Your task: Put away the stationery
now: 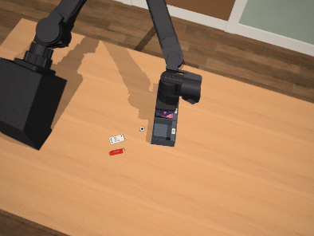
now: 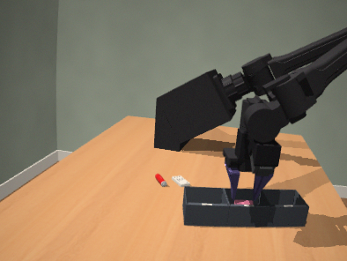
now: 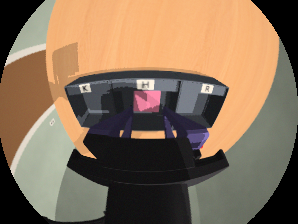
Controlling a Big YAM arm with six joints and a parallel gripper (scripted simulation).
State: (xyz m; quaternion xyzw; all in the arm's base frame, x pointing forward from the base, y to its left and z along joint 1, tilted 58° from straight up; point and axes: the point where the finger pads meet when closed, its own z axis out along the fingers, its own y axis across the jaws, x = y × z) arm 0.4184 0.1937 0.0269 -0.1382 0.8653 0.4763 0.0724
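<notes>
Now: the dark three-part bin row 2 cm below my hand, 1 cm to the left of it and 1 cm ahead of it. The rest, counted from my hand: black-and-white ring (9 cm to the right, 5 cm behind, 4 cm below); then white domino-like tile (17 cm to the right, 11 cm behind, 4 cm below); then pink sticky-note pad (3 cm below, 1 cm to the left, 1 cm ahead).
</notes>
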